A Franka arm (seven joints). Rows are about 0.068 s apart.
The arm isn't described. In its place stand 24 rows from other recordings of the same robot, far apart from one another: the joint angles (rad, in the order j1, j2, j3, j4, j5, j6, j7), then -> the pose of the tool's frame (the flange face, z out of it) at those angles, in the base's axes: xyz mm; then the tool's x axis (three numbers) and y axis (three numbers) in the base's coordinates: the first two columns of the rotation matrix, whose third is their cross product.
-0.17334, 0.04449, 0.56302, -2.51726, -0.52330, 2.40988, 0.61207 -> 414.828 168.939 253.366 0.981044 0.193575 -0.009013 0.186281 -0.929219 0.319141
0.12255, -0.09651, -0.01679, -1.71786, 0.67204, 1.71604, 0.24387 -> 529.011 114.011 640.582 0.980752 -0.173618 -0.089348 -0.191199 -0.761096 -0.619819
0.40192, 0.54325, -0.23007, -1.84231, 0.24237, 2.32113, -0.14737 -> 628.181 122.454 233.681 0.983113 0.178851 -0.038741 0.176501 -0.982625 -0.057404
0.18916, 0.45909, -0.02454, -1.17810, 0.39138, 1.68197, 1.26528 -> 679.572 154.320 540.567 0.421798 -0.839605 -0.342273 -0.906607 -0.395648 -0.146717
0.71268, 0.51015, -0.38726, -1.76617, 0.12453, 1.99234, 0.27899 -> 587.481 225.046 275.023 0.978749 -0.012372 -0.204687 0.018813 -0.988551 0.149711
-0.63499, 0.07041, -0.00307, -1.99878, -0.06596, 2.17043, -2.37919 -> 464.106 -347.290 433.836 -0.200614 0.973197 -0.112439 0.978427 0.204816 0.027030
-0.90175, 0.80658, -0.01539, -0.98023, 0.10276, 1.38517, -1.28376 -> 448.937 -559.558 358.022 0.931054 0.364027 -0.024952 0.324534 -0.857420 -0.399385
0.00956, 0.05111, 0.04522, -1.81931, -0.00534, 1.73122, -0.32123 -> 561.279 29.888 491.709 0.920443 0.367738 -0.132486 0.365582 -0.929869 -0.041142
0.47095, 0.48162, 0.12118, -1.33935, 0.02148, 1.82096, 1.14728 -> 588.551 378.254 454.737 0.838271 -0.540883 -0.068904 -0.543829 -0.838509 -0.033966
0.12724, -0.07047, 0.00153, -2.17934, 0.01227, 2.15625, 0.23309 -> 520.623 67.923 425.364 0.992864 -0.110984 0.043639 -0.110150 -0.993691 -0.021078
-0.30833, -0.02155, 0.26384, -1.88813, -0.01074, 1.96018, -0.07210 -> 564.254 -24.812 518.966 0.995300 0.032322 0.091290 0.030385 -0.999284 0.022525
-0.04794, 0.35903, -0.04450, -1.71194, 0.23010, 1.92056, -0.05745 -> 635.581 -40.398 370.700 0.982931 -0.112808 -0.145331 -0.140066 -0.971032 -0.193592
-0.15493, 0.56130, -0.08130, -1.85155, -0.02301, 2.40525, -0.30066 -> 625.504 -147.611 218.478 0.995375 0.093020 -0.023999 0.094199 -0.994096 0.053858
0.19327, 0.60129, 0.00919, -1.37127, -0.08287, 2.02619, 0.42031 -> 712.552 140.023 370.717 0.980312 -0.181894 0.076833 -0.185551 -0.981674 0.043432
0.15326, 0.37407, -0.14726, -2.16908, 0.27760, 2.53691, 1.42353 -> 564.213 -0.141 220.827 -0.064559 -0.992529 -0.103529 -0.997819 0.065633 -0.006992
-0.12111, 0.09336, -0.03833, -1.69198, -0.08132, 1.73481, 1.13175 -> 578.402 -99.709 527.839 0.292404 -0.954804 0.053379 -0.954257 -0.287684 0.081428
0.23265, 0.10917, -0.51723, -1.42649, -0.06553, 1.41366, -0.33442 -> 547.318 -150.306 625.489 0.989503 0.036843 -0.139737 0.048022 -0.995835 0.077496
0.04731, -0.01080, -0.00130, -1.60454, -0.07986, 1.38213, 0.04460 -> 528.333 14.611 600.832 0.978515 -0.014397 -0.205673 0.004052 -0.996024 0.088999
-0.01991, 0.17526, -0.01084, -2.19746, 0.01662, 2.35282, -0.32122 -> 548.236 -16.599 302.436 0.961235 0.275273 -0.015863 0.275039 -0.961309 -0.015465
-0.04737, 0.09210, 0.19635, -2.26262, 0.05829, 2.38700, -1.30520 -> 526.887 79.345 324.223 0.158005 0.985253 0.065657 0.987098 -0.159348 0.015706
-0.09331, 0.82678, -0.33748, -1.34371, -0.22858, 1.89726, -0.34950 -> 661.445 -266.744 240.124 0.921401 0.022374 -0.387968 0.152485 -0.939091 0.307986
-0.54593, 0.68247, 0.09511, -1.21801, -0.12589, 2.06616, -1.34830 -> 670.374 -353.505 390.479 0.605795 0.795344 -0.020976 0.785361 -0.593554 0.175790
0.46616, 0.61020, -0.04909, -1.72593, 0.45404, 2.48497, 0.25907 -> 625.979 279.187 245.555 0.984396 -0.174492 0.022752 -0.159213 -0.938248 -0.307152
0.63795, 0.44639, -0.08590, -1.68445, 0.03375, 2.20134, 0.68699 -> 571.073 360.442 348.724 0.987600 -0.144564 0.061224 -0.142337 -0.989037 -0.039327
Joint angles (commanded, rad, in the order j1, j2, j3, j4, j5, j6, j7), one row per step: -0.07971 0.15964 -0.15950 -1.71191 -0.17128 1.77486 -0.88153; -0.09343 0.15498 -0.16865 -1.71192 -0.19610 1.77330 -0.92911; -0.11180 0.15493 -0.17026 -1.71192 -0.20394 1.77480 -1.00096; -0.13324 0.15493 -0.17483 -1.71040 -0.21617 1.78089 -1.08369; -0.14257 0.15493 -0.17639 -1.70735 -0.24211 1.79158 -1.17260; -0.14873 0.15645 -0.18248 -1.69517 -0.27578 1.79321 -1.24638; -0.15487 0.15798 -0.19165 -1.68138 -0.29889 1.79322 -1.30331; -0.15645 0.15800 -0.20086 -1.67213 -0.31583 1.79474 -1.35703; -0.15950 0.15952 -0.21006 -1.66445 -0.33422 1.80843 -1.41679; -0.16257 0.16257 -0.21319 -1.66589 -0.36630 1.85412 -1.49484; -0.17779 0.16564 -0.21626 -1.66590 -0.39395 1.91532 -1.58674; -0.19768 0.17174 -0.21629 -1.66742 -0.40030 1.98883 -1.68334; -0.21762 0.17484 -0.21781 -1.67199 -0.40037 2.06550 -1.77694
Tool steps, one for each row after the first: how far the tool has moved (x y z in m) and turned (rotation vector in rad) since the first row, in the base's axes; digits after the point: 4 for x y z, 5 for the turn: -0.0049 -0.0149 0.0032 -0.01804 0.01138 0.03057; -0.0083 -0.0270 0.0035 -0.01580 0.02508 0.08317; -0.0125 -0.0428 0.0050 -0.01789 0.03732 0.14248; -0.0135 -0.0513 0.0079 -0.03323 0.05164 0.22749; -0.0146 -0.0611 0.0137 -0.05834 0.07056 0.29595; -0.0163 -0.0717 0.0202 -0.07701 0.08388 0.34124; -0.0178 -0.0791 0.0254 -0.08989 0.09614 0.38642; -0.0182 -0.0874 0.0299 -0.10726 0.10442 0.43950; -0.0148 -0.0931 0.0321 -0.14287 0.10881 0.52901; -0.0127 -0.1049 0.0363 -0.18290 0.10591 0.62390; -0.0093 -0.1161 0.0386 -0.21363 0.08988 0.72061; -0.0073 -0.1273 0.0417 -0.24671 0.07030 0.81144
